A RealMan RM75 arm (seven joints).
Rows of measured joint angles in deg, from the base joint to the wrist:
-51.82, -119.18, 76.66, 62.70, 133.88, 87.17, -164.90
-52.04, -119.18, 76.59, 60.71, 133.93, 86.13, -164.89
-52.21, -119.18, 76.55, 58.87, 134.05, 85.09, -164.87
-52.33, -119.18, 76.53, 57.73, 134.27, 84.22, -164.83
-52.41, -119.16, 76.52, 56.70, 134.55, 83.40, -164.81
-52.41, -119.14, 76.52, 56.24, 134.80, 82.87, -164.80
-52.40, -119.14, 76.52, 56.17, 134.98, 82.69, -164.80
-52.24, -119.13, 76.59, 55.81, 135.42, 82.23, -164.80
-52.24, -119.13, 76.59, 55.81, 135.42, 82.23, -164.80
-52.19, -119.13, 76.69, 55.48, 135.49, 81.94, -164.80
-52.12, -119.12, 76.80, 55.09, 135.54, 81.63, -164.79
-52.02, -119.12, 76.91, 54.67, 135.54, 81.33, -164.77
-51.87, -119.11, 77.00, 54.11, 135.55, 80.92, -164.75
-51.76, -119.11, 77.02, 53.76, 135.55, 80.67, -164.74
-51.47, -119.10, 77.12, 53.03, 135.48, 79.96, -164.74
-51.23, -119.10, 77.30, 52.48, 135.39, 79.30, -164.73
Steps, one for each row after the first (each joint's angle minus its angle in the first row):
-0.22, 0.00, -0.07, -1.99, 0.05, -1.04, 0.01
-0.39, 0.00, -0.11, -3.83, 0.17, -2.08, 0.03
-0.51, 0.00, -0.13, -4.97, 0.39, -2.95, 0.07
-0.59, 0.02, -0.14, -6.00, 0.67, -3.77, 0.09
-0.59, 0.04, -0.14, -6.46, 0.92, -4.30, 0.10
-0.58, 0.04, -0.14, -6.53, 1.10, -4.48, 0.10
-0.42, 0.05, -0.07, -6.89, 1.54, -4.94, 0.10
-0.42, 0.05, -0.07, -6.89, 1.54, -4.94, 0.10
-0.37, 0.05, 0.03, -7.22, 1.61, -5.23, 0.10
-0.30, 0.06, 0.14, -7.61, 1.66, -5.54, 0.11
-0.20, 0.06, 0.25, -8.03, 1.66, -5.84, 0.13
-0.05, 0.07, 0.34, -8.59, 1.67, -6.25, 0.15
0.06, 0.07, 0.36, -8.94, 1.67, -6.50, 0.16
0.35, 0.08, 0.46, -9.67, 1.60, -7.21, 0.16
0.59, 0.08, 0.64, -10.22, 1.51, -7.87, 0.17

